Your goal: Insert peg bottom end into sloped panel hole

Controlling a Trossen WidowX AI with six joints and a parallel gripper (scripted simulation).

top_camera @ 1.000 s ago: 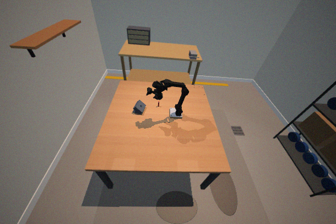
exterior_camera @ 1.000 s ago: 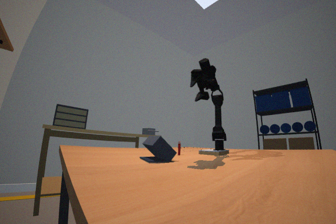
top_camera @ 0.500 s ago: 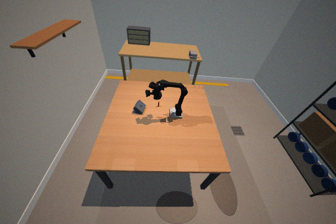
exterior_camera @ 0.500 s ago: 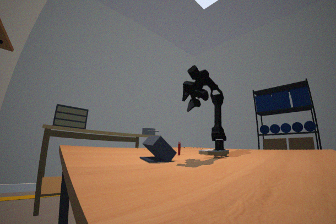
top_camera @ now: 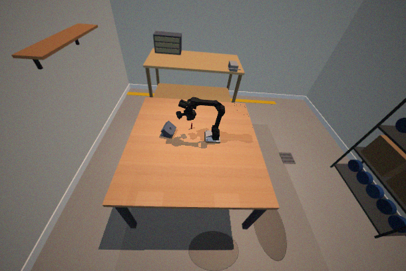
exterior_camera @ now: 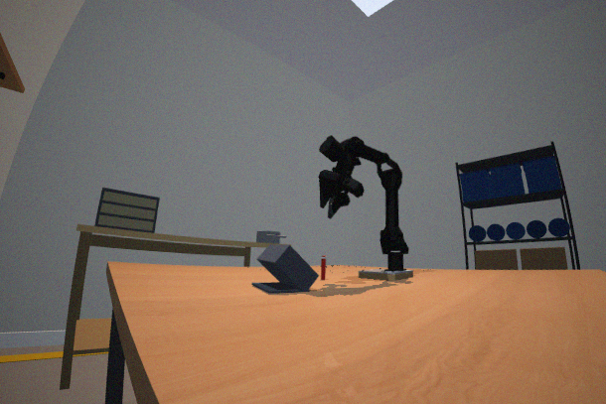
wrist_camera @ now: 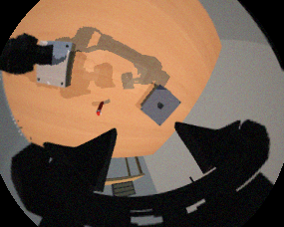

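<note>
The red peg lies 9 cm behind my gripper tip, 7 cm to the right of it and 15 cm below it. Round my gripper tip: sloped panel 14 cm ahead, 2 cm to the right, 16 cm below.
</note>
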